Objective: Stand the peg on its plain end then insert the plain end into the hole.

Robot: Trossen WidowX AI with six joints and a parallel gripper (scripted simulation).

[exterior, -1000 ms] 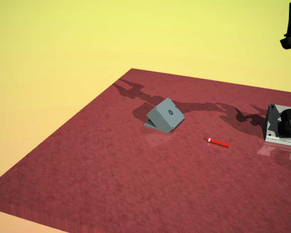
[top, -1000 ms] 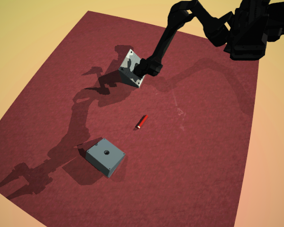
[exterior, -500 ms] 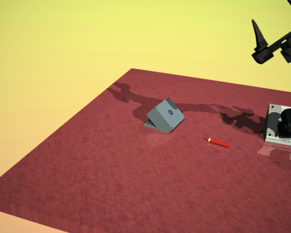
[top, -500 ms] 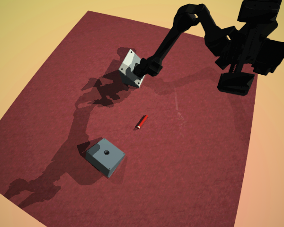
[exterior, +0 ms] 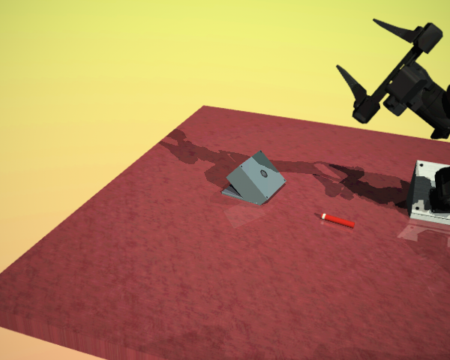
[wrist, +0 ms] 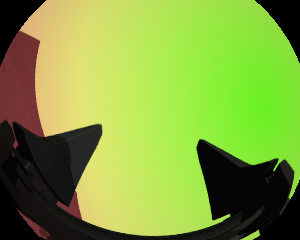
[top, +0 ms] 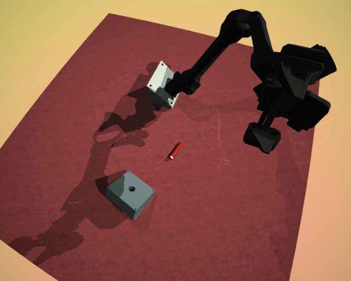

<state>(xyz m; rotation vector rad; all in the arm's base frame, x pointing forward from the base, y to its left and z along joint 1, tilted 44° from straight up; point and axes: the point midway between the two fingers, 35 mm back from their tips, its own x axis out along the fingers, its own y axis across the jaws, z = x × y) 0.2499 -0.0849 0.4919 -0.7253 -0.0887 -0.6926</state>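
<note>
Now: the red peg 440 mm below my gripper tip, 190 mm to the right of it and 50 mm behind it. The rest, counted from my gripper tip: grey sloped panel: 410 mm below, 300 mm to the right, 140 mm ahead.
</note>
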